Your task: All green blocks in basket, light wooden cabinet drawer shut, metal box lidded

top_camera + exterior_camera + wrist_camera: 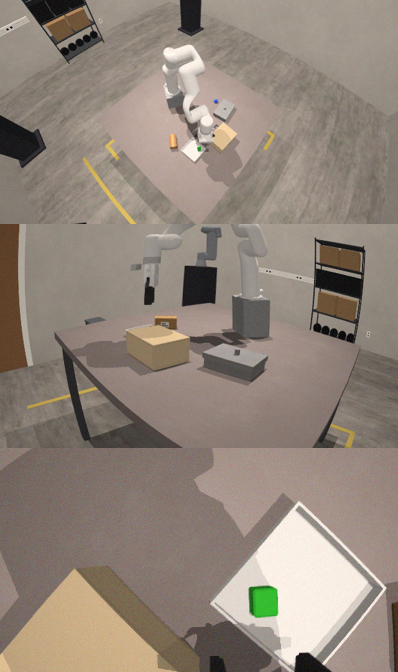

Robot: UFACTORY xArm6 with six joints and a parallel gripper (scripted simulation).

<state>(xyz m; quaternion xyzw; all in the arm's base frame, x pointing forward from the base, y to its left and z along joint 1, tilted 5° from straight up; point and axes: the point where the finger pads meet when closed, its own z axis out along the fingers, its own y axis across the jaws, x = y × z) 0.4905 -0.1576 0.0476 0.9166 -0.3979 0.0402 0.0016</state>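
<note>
The grey metal lid lies 8 cm behind my hand, 39 cm to the left of it and 14 cm below it. Round my hand: white basket 4 cm behind, 7 cm to the right, 17 cm below; then metal box 8 cm behind, 39 cm to the left, 16 cm below; then light wooden cabinet 7 cm ahead, 15 cm to the left, 14 cm below.
</note>
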